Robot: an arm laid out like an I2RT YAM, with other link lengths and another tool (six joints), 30 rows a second.
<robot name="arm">
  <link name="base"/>
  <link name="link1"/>
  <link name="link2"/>
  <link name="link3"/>
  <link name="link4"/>
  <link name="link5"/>
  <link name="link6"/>
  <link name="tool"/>
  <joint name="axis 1" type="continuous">
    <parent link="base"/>
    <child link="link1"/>
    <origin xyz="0 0 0.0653" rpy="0 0 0"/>
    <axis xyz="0 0 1"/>
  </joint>
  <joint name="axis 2" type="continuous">
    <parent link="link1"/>
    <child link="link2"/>
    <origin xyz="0.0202 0.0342 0.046" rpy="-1.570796 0 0"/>
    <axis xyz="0 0 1"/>
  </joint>
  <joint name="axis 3" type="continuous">
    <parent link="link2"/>
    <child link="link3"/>
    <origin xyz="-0.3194 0 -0.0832" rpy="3.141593 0 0"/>
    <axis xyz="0 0 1"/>
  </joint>
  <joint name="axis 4" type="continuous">
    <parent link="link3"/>
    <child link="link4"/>
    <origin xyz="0.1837 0.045 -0.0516" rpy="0 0 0"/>
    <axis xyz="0 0 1"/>
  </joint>
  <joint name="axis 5" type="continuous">
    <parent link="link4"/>
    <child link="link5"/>
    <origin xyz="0.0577 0.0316 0.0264" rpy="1.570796 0 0"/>
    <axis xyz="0 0 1"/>
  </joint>
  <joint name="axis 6" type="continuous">
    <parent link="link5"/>
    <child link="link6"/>
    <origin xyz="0.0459 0 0.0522" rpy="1.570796 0 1.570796"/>
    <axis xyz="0 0 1"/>
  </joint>
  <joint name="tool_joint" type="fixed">
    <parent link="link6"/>
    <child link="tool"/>
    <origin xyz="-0.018 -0.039 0.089" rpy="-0.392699 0 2.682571"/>
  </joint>
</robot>
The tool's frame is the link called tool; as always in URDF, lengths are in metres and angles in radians. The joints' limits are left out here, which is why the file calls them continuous.
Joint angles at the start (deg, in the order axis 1, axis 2, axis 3, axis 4, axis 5, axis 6):
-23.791 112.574 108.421 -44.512 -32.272 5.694
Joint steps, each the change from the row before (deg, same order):
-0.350 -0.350 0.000 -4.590 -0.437 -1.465
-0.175 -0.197 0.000 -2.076 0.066 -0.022
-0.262 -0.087 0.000 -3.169 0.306 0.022
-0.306 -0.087 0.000 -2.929 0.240 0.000
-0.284 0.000 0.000 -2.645 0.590 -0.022
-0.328 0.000 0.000 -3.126 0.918 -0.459
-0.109 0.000 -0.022 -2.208 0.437 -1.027
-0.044 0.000 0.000 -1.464 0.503 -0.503
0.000 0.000 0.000 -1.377 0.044 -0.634
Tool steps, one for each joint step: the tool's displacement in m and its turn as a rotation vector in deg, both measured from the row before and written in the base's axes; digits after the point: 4 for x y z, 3 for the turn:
-0.0106 0.0036 -0.0062 0.998 3.335 0.884
-0.0050 0.0007 -0.0027 0.708 1.729 -0.199
-0.0071 0.0004 -0.0057 1.058 2.918 -0.447
-0.0070 0.0002 -0.0048 1.002 2.668 -0.429
-0.0064 -0.0005 -0.0051 0.634 2.610 -0.544
-0.0080 -0.0005 -0.0059 0.334 3.038 -0.361
-0.0056 0.0016 -0.0036 0.069 1.863 0.544
-0.0038 0.0007 -0.0025 -0.038 1.364 0.188
-0.0034 0.0019 -0.0017 0.260 1.055 0.506

